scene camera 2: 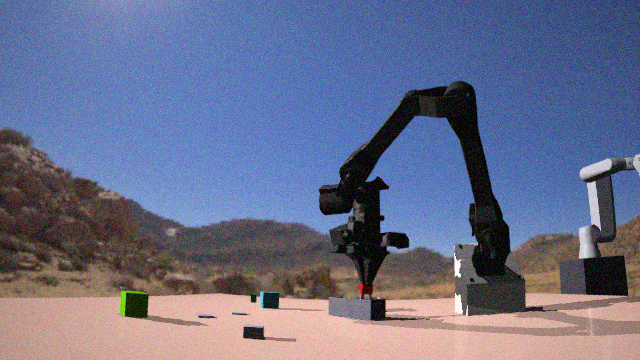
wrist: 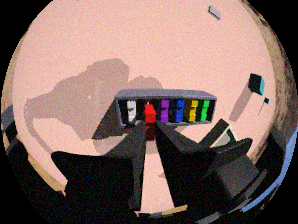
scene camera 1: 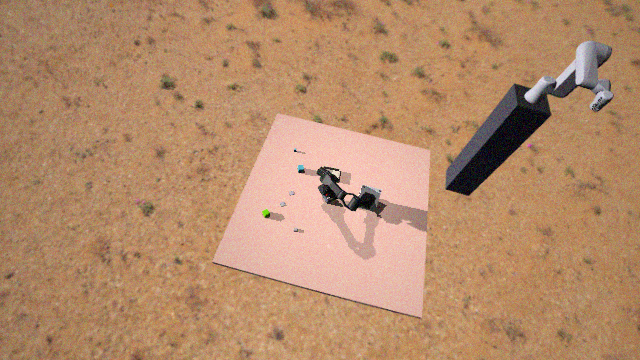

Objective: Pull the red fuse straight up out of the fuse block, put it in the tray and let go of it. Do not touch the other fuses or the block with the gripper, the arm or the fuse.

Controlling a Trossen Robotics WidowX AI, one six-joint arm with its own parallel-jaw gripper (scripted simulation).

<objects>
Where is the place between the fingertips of my gripper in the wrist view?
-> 149, 125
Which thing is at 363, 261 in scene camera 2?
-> My gripper.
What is my gripper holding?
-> A red fuse.
</objects>
